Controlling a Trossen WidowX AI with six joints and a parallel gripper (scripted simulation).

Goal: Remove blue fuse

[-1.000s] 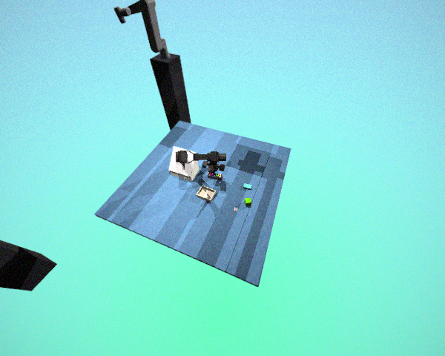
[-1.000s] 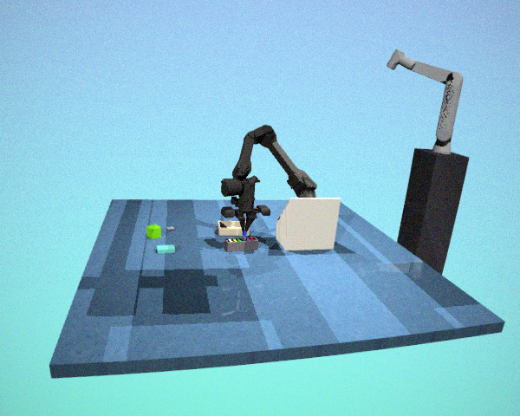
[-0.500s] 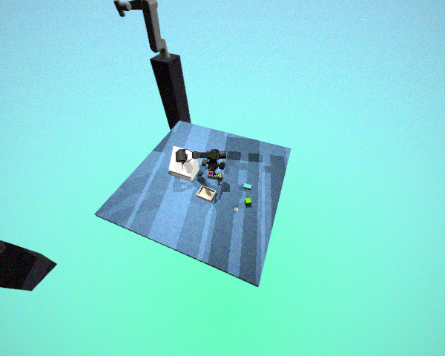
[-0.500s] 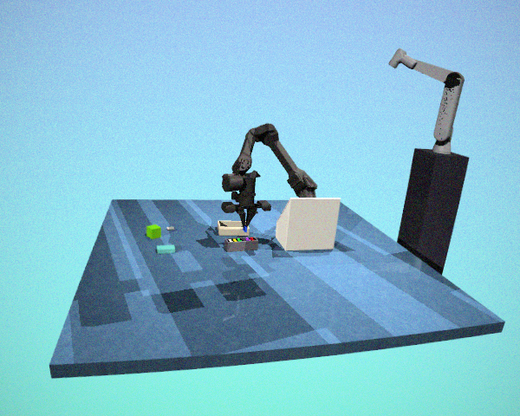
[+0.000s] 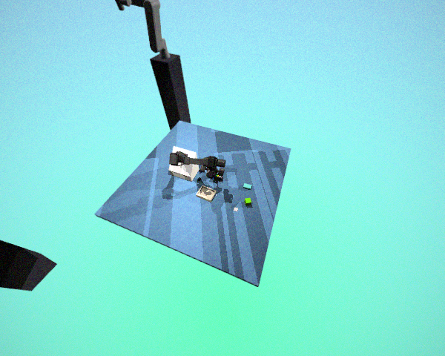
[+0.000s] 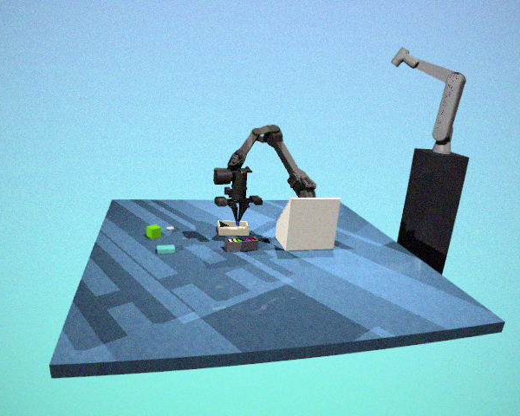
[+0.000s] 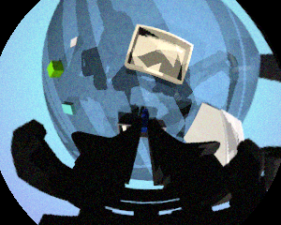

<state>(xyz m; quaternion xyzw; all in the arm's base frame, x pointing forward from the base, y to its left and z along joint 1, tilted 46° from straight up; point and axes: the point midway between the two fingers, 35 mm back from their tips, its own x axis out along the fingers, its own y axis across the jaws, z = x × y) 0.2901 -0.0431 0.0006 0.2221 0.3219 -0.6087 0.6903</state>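
The beige tray lies 130 mm to the right of my gripper tip and 90 mm below it. From my gripper tip the other things lie so: cyan block: 280 mm ahead, 90 mm below, 80 mm to the left; then green cube: 340 mm ahead, 70 mm below, 60 mm to the right.
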